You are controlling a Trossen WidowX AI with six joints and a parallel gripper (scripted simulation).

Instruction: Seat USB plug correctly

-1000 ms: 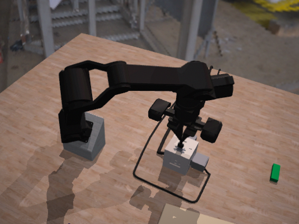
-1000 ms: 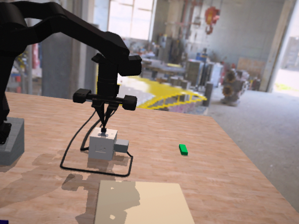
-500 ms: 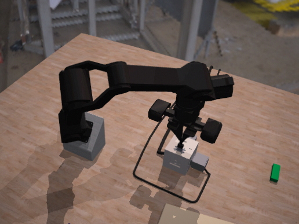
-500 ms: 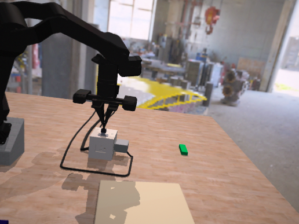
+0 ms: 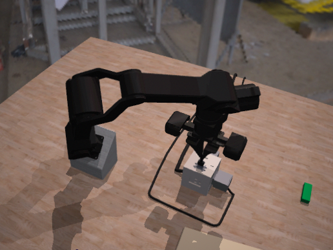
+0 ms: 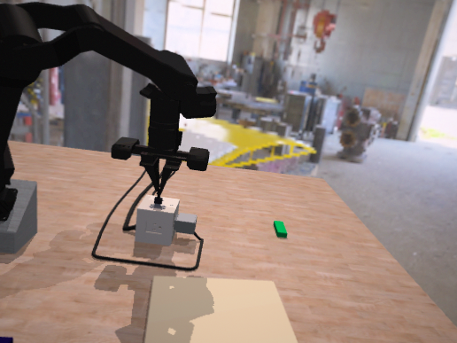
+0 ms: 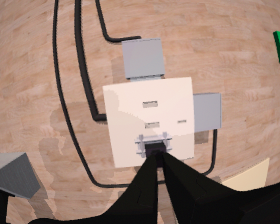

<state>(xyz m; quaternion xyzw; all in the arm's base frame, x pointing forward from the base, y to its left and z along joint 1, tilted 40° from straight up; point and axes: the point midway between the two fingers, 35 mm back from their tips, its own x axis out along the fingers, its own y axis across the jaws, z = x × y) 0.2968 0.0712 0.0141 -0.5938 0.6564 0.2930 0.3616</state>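
Right now the black USB plug is 20 mm below my gripper tip. Also, from my gripper tip: USB socket (40 mm below); then pale mat (130 mm ahead, 220 mm to the right, 110 mm below); then green block (300 mm ahead, 80 mm to the left, 100 mm below).
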